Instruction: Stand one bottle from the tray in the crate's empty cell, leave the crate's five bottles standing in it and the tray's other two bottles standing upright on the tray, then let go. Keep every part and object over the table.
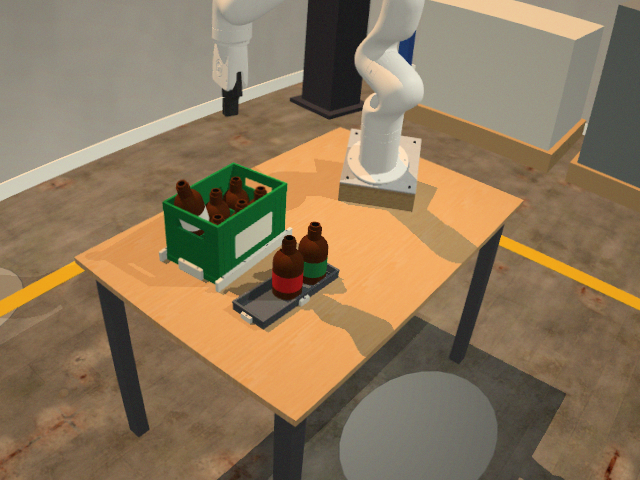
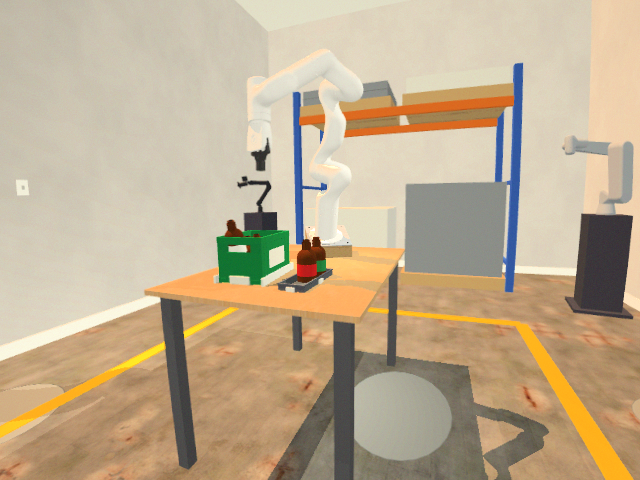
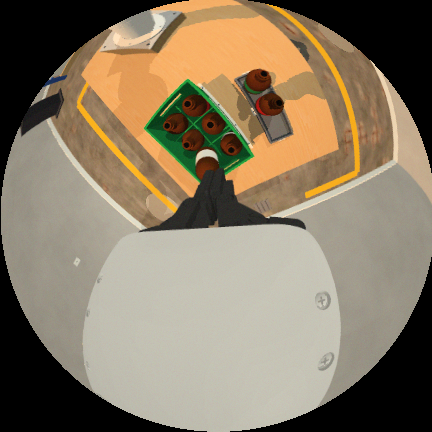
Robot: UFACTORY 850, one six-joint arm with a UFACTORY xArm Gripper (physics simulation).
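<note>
The green crate [image 1: 193, 258] [image 2: 240, 266] [image 3: 155, 126] has a brown bottle in each of its six cells. A white-label bottle [image 1: 189, 200] [image 2: 232, 228] [image 3: 206, 165] in a corner cell stands higher than the others and leans; its base is hidden. The other five sit low, one of them a brown bottle [image 3: 213, 123] in the middle. A red-label bottle [image 1: 287, 271] [image 2: 306, 263] [image 3: 270, 104] and a green-label bottle [image 1: 313, 251] [image 2: 320, 255] [image 3: 256, 81] stand upright on the dark tray [image 1: 258, 304] [image 3: 280, 125]. My gripper [image 1: 230, 111] [image 2: 260, 167] [image 3: 217, 182] is shut, empty, high above the crate.
White strips [image 1: 253, 260] border the crate's foot on the wooden table [image 1: 206, 330] [image 2: 258, 299]. The arm's base plate [image 1: 379, 188] [image 3: 165, 35] is at the table's back. A wall stands beyond the crate.
</note>
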